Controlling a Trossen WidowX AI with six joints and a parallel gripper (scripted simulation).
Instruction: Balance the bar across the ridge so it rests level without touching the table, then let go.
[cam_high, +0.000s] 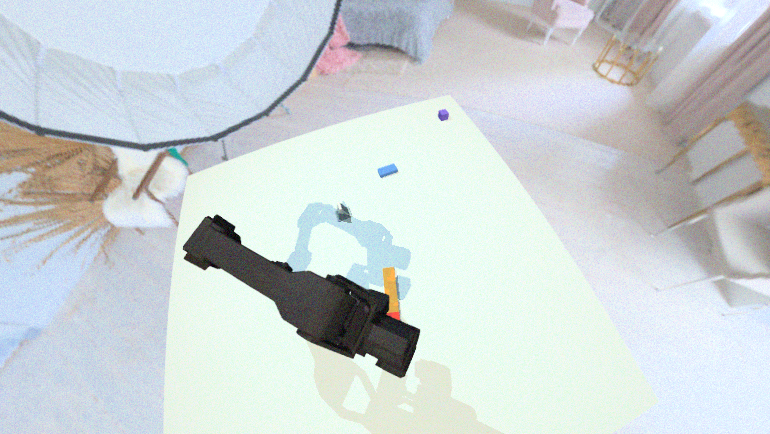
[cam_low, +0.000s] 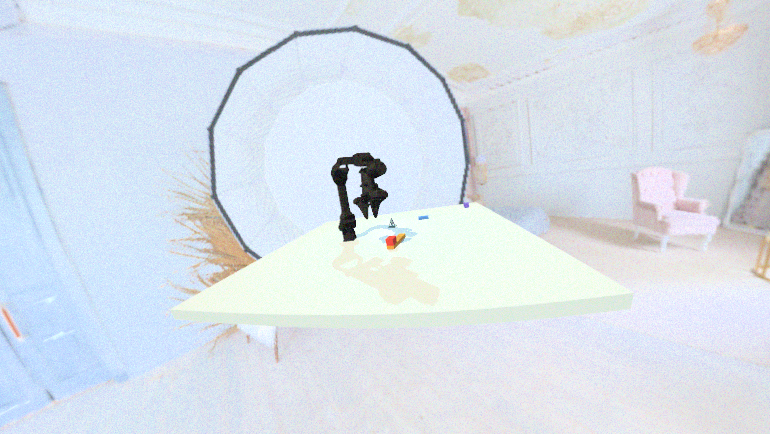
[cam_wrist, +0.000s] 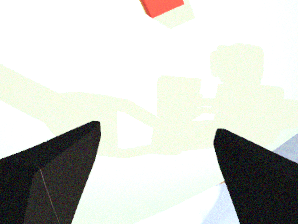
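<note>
Now: gripper tip 42 cm to the right of the grey-green ridge, 9 cm above it and 1 cm short of it. Also, from my gripper tip: blue block: 54 cm to the left, 20 cm ahead, 14 cm below; then purple cube: 75 cm to the left, 53 cm ahead, 13 cm below.
</note>
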